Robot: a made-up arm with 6 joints.
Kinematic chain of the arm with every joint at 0, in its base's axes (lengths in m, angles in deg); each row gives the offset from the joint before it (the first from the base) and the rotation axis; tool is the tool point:
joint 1: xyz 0 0 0.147 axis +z
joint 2: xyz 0 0 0 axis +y
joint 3: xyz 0 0 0.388 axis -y
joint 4: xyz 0 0 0 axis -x
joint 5: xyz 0.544 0 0 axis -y
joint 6: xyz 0 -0.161 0 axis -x
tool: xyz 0 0 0
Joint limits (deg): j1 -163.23..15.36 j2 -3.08..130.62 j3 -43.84..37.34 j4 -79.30..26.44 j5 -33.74..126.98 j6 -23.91..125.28
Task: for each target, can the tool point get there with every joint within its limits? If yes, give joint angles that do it. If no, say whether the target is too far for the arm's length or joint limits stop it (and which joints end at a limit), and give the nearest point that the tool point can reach.
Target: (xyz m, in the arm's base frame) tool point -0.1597 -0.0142 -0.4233
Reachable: yes | joints -83.95 114.23 -15.16 -5.23 51.01 -2.23
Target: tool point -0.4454 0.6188 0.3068
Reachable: no: joint limits stop it (at a limit: joint 2, joint 3, joint 4) | nearest point -0.1542 0.2142 -0.0007 | short by 0.586 m
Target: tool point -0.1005 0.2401 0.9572
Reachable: no: joint limits stop it (at a limit: joint 1, joint 2, joint 3, joint 4) | nearest point -0.3737 0.0380 0.9417 | short by 0.340 m
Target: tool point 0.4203 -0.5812 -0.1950
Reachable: yes | joints -41.16 75.71 21.72 1.38 -6.18 60.51
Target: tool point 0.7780 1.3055 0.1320
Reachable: no: too far | nearest point 0.7732 0.1814 0.1361 | short by 1.124 m
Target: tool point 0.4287 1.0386 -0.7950
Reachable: no: too far | nearest point 0.0884 0.2143 -0.3939 | short by 0.978 m
